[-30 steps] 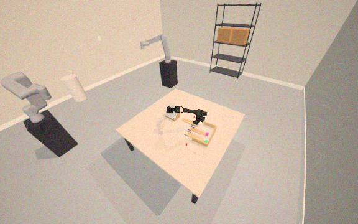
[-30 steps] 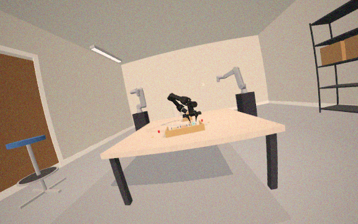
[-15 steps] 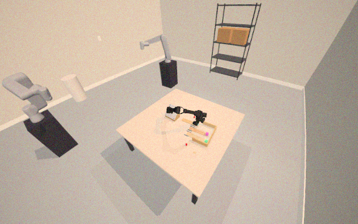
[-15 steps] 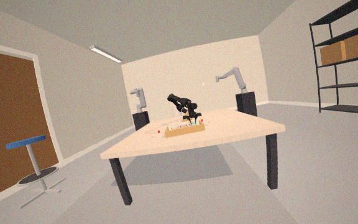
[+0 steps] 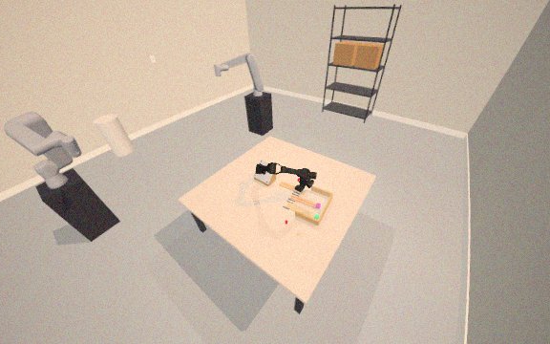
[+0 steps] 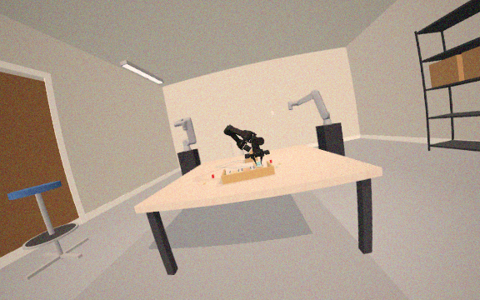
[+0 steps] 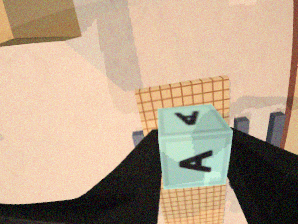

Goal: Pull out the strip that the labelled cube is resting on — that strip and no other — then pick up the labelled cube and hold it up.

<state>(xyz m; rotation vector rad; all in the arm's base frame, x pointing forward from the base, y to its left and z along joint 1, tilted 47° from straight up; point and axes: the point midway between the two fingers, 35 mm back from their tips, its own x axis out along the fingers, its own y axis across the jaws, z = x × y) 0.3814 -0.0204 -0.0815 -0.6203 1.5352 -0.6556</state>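
My gripper tip is 10 cm past the tan gridded strip, 1 cm to the left of it and 2 cm above it.
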